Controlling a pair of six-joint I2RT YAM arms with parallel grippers.
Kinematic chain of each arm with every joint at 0, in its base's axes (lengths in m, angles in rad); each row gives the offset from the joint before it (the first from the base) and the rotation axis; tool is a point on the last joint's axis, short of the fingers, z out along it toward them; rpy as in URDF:
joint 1: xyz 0 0 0.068 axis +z
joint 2: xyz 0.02 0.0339 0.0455 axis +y
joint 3: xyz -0.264 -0.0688 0 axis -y
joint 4: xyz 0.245 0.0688 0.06 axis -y
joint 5: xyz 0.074 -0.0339 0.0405 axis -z
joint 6: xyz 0.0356 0 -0.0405 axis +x
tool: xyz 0 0 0 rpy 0 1.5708 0
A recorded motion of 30 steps. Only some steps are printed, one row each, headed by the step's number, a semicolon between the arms.
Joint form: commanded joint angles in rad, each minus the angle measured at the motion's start. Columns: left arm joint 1, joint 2, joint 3, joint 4, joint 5, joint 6; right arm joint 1, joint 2, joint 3, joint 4, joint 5, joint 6.
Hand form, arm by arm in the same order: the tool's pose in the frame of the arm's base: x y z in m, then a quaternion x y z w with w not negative. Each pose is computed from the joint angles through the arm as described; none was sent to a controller.
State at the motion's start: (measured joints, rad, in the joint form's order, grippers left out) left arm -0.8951 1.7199 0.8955 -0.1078 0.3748 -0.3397; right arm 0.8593 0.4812 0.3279 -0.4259 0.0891 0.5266
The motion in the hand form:
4: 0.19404 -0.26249 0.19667 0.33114 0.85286 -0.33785 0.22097; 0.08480 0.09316 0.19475 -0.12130 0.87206 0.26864 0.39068
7: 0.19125 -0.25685 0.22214 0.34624 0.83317 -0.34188 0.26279; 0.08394 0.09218 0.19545 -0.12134 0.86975 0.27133 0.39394
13: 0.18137 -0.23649 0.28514 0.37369 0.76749 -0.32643 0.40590; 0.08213 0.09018 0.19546 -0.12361 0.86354 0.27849 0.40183
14: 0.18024 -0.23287 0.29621 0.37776 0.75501 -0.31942 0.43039; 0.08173 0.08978 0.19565 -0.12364 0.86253 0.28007 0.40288
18: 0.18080 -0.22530 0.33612 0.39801 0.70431 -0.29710 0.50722; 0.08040 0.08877 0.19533 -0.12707 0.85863 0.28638 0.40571
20: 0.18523 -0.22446 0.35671 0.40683 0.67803 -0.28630 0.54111; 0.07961 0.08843 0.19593 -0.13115 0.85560 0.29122 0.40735
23: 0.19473 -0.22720 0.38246 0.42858 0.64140 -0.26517 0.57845; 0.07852 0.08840 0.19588 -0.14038 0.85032 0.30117 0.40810
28: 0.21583 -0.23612 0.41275 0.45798 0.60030 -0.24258 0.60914; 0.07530 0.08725 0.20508 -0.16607 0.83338 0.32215 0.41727
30: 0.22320 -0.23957 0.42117 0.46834 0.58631 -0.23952 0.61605; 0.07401 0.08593 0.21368 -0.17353 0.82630 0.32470 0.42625
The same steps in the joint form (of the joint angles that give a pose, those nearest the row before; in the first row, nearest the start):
4: -0.0031 -0.1450 0.0143 -0.0226 -0.0381 0.0436; 0.0013 -0.0192 -0.0104 -0.0158 0.0110 0.0038
7: -0.0009 -0.2208 0.0265 -0.0376 -0.0570 0.0869; 0.0013 -0.0327 -0.0118 -0.0182 0.0107 0.0026
13: 0.0037 -0.4111 0.0442 -0.0099 -0.1627 0.2265; 0.0005 -0.0644 -0.0222 -0.0149 0.0060 -0.0043
14: 0.0062 -0.4370 0.0552 -0.0083 -0.1819 0.2571; 0.0005 -0.0704 -0.0232 -0.0158 0.0049 -0.0043
18: 0.0203 -0.4848 0.1292 -0.0001 -0.2137 0.3770; 0.0007 -0.0900 -0.0303 -0.0141 -0.0043 -0.0089
20: 0.0338 -0.4807 0.1880 0.0070 -0.2144 0.4354; 0.0013 -0.1003 -0.0318 -0.0128 -0.0130 -0.0142
23: 0.0535 -0.4461 0.2876 0.0042 -0.2008 0.5330; 0.0013 -0.1141 -0.0381 -0.0045 -0.0356 -0.0247
28: 0.0894 -0.3537 0.4559 -0.0217 -0.1520 0.6445; 0.0013 -0.1471 -0.0195 -0.0087 -0.0834 -0.0630
30: 0.1011 -0.3198 0.5112 -0.0295 -0.1260 0.6752; 0.0012 -0.1558 0.0075 -0.0239 -0.0868 -0.0815

